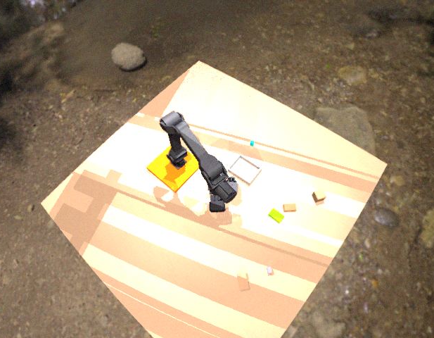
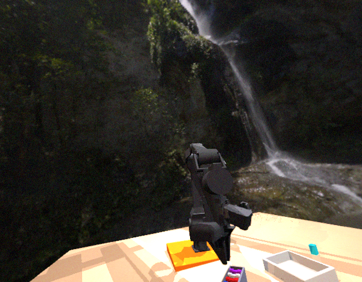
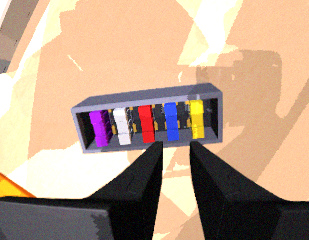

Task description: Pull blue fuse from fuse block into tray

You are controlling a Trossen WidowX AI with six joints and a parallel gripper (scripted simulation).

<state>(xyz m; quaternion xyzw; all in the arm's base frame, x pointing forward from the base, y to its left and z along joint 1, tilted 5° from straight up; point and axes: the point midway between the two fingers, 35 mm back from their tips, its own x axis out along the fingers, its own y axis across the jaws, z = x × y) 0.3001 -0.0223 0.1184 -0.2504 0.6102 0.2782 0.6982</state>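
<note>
My gripper tip is 6 cm above the blue fuse. The rest, counted from my gripper tip: red fuse (6 cm below, 2 cm behind, 1 cm to the left); white fuse (6 cm below, 3 cm to the left, 3 cm behind); yellow fuse (6 cm below, 1 cm to the right, 1 cm ahead).
</note>
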